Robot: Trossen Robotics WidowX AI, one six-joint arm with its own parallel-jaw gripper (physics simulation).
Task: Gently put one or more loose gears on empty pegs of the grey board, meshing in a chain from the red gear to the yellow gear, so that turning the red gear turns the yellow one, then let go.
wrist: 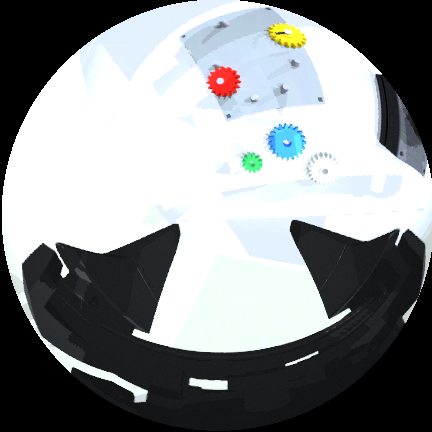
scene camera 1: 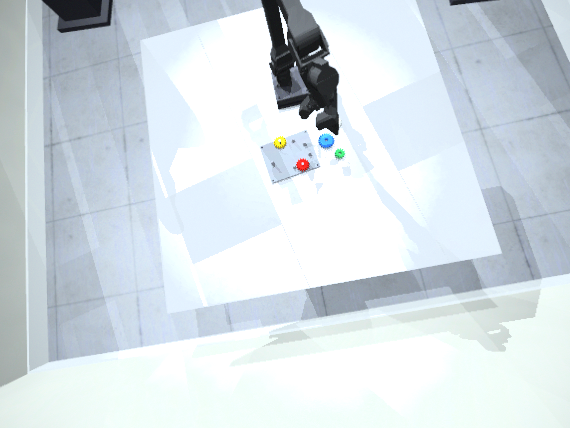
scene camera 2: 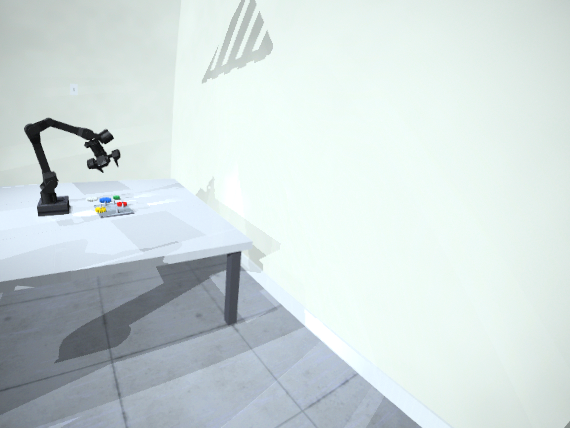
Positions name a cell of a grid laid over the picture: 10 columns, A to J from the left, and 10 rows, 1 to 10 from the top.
Observation:
My gripper (scene camera 1: F3) is open, with nothing in its grasp. Also in view: a blue gear (wrist: G4). I also see a grey board (scene camera 1: E4).
My gripper shows as well in the wrist view (wrist: F6). The grey board shows as well in the wrist view (wrist: F2).

